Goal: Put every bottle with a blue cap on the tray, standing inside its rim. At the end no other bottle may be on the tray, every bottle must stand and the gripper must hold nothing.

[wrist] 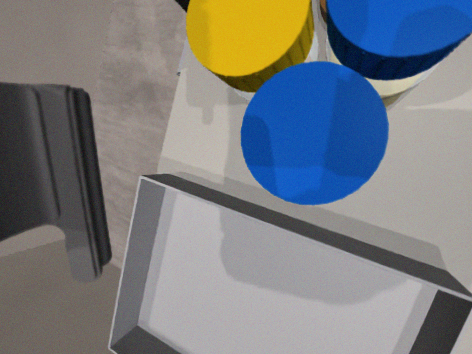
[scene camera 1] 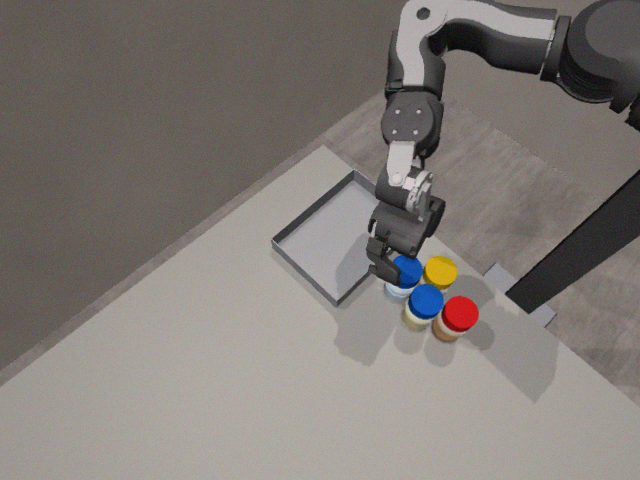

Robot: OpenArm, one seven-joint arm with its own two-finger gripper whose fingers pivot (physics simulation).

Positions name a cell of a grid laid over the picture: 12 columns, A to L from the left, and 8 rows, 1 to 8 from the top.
A grey tray shows in the wrist view (F6) and in scene camera 1 (G5). A blue-capped bottle shows in the wrist view (H4) and in scene camera 1 (H5).
